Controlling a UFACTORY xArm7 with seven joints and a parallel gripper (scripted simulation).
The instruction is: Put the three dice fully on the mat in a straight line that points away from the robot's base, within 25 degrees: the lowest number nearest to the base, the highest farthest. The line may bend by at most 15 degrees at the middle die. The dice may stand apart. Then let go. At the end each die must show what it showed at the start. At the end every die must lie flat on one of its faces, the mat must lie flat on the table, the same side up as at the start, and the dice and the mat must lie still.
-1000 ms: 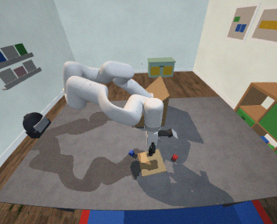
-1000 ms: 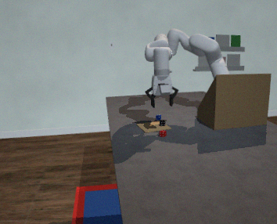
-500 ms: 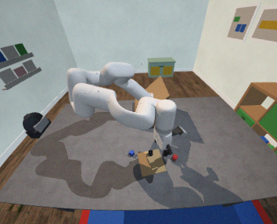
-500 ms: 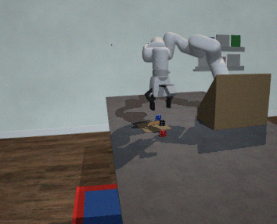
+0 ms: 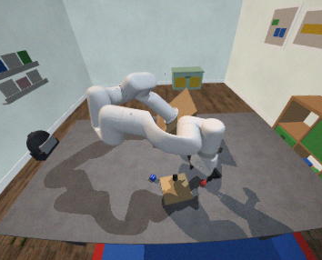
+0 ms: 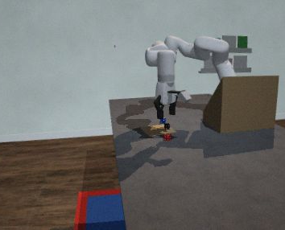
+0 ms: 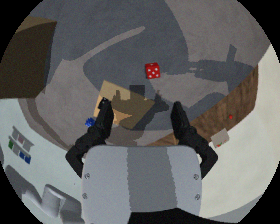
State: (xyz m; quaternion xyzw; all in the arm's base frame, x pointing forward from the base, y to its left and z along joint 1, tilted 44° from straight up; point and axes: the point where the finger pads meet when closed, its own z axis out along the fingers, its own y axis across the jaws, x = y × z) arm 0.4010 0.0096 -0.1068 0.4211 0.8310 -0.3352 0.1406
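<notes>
The red die is 3 cm to the left of my hand and 10 cm below it. The rest, counted from my hand: tan mat 1 cm ahead, 11 cm to the right, 11 cm below; black die 4 cm behind, 11 cm to the right, 9 cm below; blue die 5 cm behind, 23 cm to the right, 10 cm below.
</notes>
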